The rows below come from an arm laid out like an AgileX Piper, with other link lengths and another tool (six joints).
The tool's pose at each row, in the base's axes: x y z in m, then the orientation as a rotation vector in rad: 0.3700, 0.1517, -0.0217, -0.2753, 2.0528, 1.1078; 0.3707, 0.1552, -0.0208, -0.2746, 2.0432, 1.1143; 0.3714, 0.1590, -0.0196, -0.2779, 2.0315, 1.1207; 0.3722, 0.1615, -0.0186, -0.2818, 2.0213, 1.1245; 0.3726, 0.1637, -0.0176, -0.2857, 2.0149, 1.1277; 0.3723, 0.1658, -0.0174, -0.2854, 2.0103, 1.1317
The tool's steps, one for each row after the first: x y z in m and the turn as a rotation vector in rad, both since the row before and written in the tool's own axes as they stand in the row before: -0.0006, 0.0023, 0.0028, -0.0068, -0.0070, -0.0002; -0.0007, 0.0026, 0.0030, -0.0085, -0.0071, -0.0033; -0.0008, 0.0017, 0.0021, -0.0066, -0.0061, -0.0043; -0.0006, 0.0017, 0.0017, -0.0052, -0.0030, -0.0032; 0.0004, 0.0015, 0.0015, -0.0039, -0.0031, 0.0003
